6 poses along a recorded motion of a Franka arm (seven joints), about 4.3 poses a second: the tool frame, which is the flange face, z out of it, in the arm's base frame.
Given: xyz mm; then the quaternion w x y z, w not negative.
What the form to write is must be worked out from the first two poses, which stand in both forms.
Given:
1: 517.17, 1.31, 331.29, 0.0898, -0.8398, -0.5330, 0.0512
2: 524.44, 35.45, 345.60, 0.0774, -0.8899, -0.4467, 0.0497
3: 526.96, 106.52, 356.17, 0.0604, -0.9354, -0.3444, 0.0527
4: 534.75, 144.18, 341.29, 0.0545, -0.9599, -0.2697, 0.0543
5: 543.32, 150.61, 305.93, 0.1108, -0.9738, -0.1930, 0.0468
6: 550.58, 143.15, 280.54, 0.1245, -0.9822, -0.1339, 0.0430
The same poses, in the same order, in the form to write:
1: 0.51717, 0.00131, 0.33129, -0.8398, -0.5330, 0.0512, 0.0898
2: 0.52444, 0.03545, 0.34560, -0.8899, -0.4467, 0.0497, 0.0774
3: 0.52696, 0.10652, 0.35617, -0.9354, -0.3444, 0.0527, 0.0604
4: 0.53475, 0.14418, 0.34129, -0.9599, -0.2697, 0.0543, 0.0545
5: 0.54332, 0.15061, 0.30593, -0.9738, -0.1930, 0.0468, 0.1108
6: 0.55058, 0.14315, 0.28054, -0.9822, -0.1339, 0.0430, 0.1245
